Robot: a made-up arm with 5 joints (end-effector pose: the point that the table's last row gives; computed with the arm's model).
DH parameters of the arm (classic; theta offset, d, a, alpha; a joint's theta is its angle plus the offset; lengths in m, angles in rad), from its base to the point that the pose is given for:
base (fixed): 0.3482 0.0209 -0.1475 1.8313
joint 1: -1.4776 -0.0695 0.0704 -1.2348
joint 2: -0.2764 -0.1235 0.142 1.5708
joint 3: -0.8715 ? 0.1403 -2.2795
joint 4: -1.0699 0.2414 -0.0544 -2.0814
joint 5: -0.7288 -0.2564 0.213 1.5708
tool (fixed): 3.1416 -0.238 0 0
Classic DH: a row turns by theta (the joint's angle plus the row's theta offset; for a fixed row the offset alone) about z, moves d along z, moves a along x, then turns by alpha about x.
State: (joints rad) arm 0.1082 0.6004 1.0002 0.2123 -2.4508
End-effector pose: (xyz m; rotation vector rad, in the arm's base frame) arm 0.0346 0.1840 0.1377 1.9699 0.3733 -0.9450
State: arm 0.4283 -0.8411 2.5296 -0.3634 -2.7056
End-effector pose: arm -0.2097 0.3188 -0.2323 0.6420 -1.5160 0.9250
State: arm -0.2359 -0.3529 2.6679 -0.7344 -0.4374
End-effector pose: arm -0.4150 0.0328 0.3560 -1.2575 1.9589 0.6526
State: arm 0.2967 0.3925 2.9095 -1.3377 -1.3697
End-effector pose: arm -0.5005 0.0774 0.2329 -0.3833 1.6362 0.3254
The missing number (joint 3, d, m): 0.2603
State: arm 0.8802 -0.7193 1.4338 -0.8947 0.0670
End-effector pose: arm -0.2585 -0.0111 0.2110 -0.0319 1.6373 0.4126
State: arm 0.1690 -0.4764 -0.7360 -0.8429 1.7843
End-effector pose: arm -0.1064 0.0256 -0.0705 1.2471 2.1413 -0.8882
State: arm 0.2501 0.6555 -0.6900 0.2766 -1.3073
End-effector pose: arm -0.2461 0.5625 -0.5218 -0.0905 0.8649 -1.2525
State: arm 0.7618 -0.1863 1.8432 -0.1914 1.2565
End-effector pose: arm -0.4063 -0.1832 -0.0978 0.3771 0.4490 1.3032
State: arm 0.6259 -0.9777 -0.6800 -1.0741 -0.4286
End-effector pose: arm 0.0004 -0.3994 -0.3366 -1.4438 -1.8649 -0.6414
